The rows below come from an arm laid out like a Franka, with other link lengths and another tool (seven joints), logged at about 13 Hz.
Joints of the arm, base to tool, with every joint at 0 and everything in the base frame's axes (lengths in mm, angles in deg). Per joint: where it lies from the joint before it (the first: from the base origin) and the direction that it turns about. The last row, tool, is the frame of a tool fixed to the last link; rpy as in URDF.
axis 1: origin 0.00 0.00 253.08 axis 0 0 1
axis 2: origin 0.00 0.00 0.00 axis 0 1 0
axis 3: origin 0.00 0.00 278.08 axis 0 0 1
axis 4: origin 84.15 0.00 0.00 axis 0 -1 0
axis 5: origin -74.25 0.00 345.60 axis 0 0 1
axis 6: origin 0.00 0.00 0.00 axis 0 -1 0
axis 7: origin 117.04 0.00 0.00 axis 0 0 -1
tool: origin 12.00 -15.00 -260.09 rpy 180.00 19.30 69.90
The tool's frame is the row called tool.
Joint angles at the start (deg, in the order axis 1, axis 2, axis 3, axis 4, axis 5, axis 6, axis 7):
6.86, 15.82, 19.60, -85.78, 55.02, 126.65, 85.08
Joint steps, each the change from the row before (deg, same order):
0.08, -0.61, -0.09, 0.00, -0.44, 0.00, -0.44
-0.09, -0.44, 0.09, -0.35, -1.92, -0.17, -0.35
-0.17, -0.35, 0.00, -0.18, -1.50, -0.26, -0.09
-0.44, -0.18, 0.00, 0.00, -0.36, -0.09, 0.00
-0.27, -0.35, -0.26, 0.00, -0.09, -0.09, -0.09
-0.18, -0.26, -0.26, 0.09, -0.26, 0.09, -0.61
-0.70, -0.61, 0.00, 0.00, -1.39, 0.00, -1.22
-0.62, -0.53, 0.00, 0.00, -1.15, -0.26, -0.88
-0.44, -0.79, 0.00, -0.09, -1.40, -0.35, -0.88
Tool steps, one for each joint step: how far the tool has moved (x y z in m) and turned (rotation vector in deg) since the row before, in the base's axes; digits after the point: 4 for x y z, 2 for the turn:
-0.0011, -0.0009, 0.0058, -0.40, -1.18, 0.29
-0.0017, -0.0030, -0.0026, -1.83, -1.17, 0.69
-0.0005, -0.0039, -0.0013, -1.40, -0.78, 0.37
0.0024, -0.0051, 0.0011, -0.31, -0.29, -0.31
0.0024, -0.0055, 0.0032, -0.13, -0.42, -0.38
0.0031, -0.0052, 0.0030, -0.32, -1.01, -0.13
0.0041, -0.0102, 0.0040, -1.42, -2.17, 0.19
0.0024, -0.0084, 0.0031, -1.21, -1.54, 0.25
0.0001, -0.0069, 0.0045, -1.49, -1.73, 0.54

